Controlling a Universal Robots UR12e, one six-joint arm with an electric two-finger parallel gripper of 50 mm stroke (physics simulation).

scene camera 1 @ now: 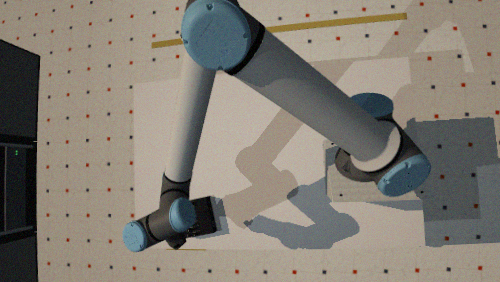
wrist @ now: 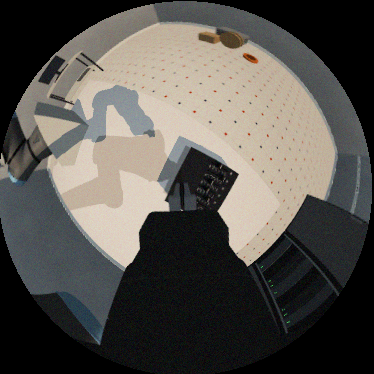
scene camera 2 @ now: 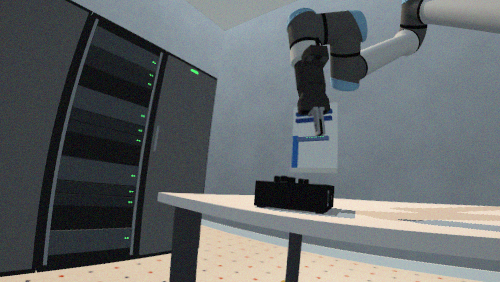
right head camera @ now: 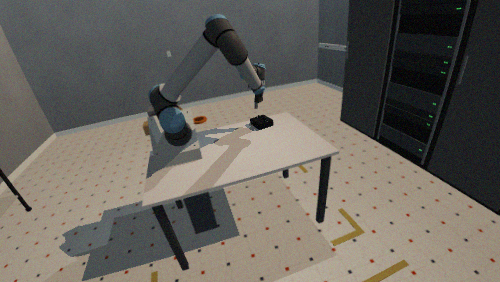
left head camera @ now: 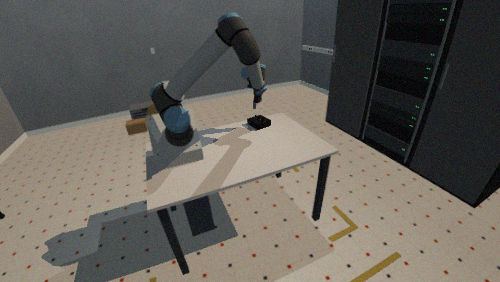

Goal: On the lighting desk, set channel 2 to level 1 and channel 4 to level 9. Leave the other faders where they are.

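Frame: origin at the arm's base, x ahead, y left, z up, level; millimetres.
Where they show: gripper, fingertip midpoint: (wrist: 181,189) (scene camera 2: 320,134) (right head camera: 255,108) (left head camera: 254,108); arm's base, origin of the base link: (wrist: 46,137) (right head camera: 178,133).
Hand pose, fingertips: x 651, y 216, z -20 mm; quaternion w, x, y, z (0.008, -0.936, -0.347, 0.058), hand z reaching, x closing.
Each offset is from my fingertips to the top centre of the thing. Level surfaces: height alone.
The lighting desk {dx +43, dy +11, dz -101 mm} (left head camera: 259,123) (right head camera: 261,122) (scene camera 1: 206,215) (scene camera 2: 292,196) (wrist: 192,164) is a small black box on the table. Its several dark fader caps {dx +53, dy +37, dz -101 mm} (wrist: 212,181) show in the wrist view on its right half. Channel numbers and levels are too small and blurred to read. My gripper (left head camera: 254,106) (right head camera: 256,106) (scene camera 2: 320,133) (wrist: 181,189) points down and hangs well above the desk, apart from it. Its fingers are slightly apart, with a narrow gap and nothing between them. In the wrist view the fingers overlap the desk's near part. In scene camera 1 the wrist hides the fingers and part of the desk.
The white table {dz -169 mm} (left head camera: 295,145) (right head camera: 295,145) (scene camera 1: 165,125) carries the desk near a far corner and my arm's base at the other end. A tall server rack (left head camera: 360,65) (scene camera 2: 175,150) stands beyond the table. An orange ring (right head camera: 200,120) (wrist: 250,58) lies on the floor.
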